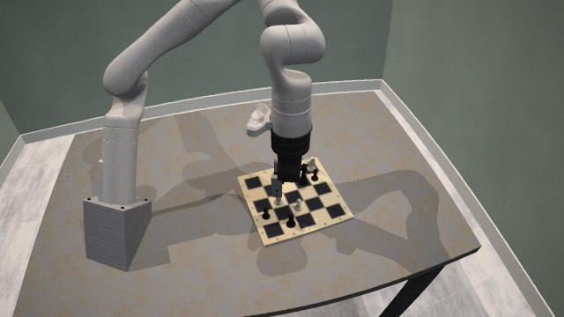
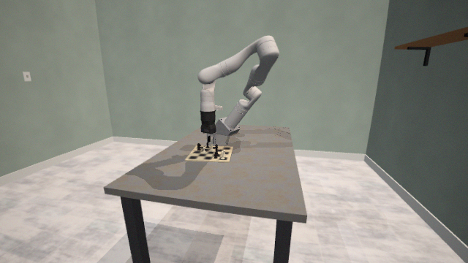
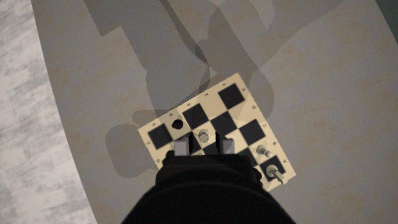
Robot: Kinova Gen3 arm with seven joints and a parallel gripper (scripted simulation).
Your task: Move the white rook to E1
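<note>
Right now the rook is 5 cm below my hand. Round my hand: small chessboard: 4 cm ahead, 1 cm to the left, 6 cm below.
</note>
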